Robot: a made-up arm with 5 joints.
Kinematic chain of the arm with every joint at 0, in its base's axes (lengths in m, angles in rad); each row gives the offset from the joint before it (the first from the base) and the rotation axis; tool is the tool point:
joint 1: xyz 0 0 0.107 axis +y
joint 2: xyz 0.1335 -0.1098 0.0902 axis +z
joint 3: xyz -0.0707 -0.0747 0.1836 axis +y
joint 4: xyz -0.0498 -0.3 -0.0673 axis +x
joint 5: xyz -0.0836 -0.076 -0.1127 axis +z
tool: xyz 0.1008 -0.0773 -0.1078
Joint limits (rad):
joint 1: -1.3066..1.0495
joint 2: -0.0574..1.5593
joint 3: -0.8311..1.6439
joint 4: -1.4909..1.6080
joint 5: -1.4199..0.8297
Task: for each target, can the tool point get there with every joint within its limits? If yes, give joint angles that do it. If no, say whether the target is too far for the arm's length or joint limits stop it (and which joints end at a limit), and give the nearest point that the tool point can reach.
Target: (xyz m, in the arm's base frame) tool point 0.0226 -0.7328 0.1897
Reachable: yes | joints 0.0272 0.4967 0.5898 0.3219 -1.1658
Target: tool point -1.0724 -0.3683 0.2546
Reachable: no: too far | nearest point -0.5697 -0.4223 0.1854 | short by 0.510 m
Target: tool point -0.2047 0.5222 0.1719
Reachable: no: joint limits stop it (at a limit: joint 1, joint 2, joint 3) | nearest point -0.0043 -0.0141 0.4437 | short by 0.634 m
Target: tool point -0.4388 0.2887 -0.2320
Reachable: no: joint limits stop it (at a limit: joint 1, joint 2, joint 4, joint 5) | nearest point -0.3664 -0.2350 -0.0599 | short by 0.556 m
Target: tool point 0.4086 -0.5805 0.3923
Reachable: yes | joints -0.6577 0.8863 -0.1597 -0.0192 -0.7330
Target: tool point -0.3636 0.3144 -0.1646
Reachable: no: joint limits stop it (at a limit: joint 1, joint 2, joint 4, joint 5) | nearest point -0.3362 -0.2349 -0.0703 | short by 0.558 m
